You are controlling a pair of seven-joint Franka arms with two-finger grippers.
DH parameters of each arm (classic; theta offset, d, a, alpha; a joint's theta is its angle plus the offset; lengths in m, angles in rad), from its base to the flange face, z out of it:
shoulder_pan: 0 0.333 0 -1.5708
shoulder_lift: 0 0 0 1.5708
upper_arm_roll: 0 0.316 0.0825 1.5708
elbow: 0 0 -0.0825 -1.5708
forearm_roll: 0 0.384 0 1.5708
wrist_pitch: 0 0 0.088 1.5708
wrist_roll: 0 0.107 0 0
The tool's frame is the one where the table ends.
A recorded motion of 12 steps. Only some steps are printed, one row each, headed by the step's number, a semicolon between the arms.
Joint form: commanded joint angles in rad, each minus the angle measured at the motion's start. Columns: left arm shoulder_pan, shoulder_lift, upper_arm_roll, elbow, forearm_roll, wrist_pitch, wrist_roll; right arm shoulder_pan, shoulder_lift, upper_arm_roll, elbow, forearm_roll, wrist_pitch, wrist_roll.
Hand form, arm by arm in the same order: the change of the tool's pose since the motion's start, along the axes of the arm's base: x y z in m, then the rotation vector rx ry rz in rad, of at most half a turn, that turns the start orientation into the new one. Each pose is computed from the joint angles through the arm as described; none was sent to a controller.
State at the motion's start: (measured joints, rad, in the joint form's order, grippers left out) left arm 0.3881 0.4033 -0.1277 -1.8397 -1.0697 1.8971 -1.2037; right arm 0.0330 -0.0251 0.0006 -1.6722 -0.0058 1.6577 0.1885
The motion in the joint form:
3: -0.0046 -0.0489 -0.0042 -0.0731 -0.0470 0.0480 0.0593; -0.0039 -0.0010 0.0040 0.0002 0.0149 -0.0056 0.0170
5: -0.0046 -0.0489 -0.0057 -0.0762 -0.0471 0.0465 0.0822; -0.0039 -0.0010 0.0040 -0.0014 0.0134 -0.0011 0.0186
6: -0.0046 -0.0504 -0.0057 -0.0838 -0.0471 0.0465 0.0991; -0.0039 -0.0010 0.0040 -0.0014 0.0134 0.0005 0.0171
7: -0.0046 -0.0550 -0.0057 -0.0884 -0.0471 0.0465 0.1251; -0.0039 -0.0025 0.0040 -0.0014 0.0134 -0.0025 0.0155
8: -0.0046 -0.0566 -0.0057 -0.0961 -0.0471 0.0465 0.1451; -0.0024 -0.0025 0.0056 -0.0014 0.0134 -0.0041 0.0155
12: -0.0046 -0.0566 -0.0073 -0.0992 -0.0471 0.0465 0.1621; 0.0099 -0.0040 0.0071 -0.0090 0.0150 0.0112 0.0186
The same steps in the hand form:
3: -0.0129 -0.0066 0.0009 0.0066 -0.0456 0.0214; -0.0009 0.0015 0.0002 0.0147 0.0049 -0.0180
5: -0.0137 -0.0079 -0.0003 0.0092 -0.0615 0.0072; -0.0005 0.0014 -0.0002 0.0134 0.0020 -0.0195
6: -0.0157 -0.0086 -0.0026 0.0115 -0.0696 -0.0018; -0.0003 0.0014 -0.0001 0.0134 0.0004 -0.0180
7: -0.0169 -0.0090 -0.0018 0.0176 -0.0910 -0.0153; -0.0010 0.0014 0.0005 0.0133 0.0019 -0.0164
8: -0.0190 -0.0097 -0.0041 0.0205 -0.1017 -0.0259; -0.0013 0.0031 0.0003 0.0132 0.0035 -0.0133
12: -0.0197 -0.0109 -0.0053 0.0227 -0.1131 -0.0362; -0.0008 0.0109 -0.0011 0.0152 -0.0055 -0.0028

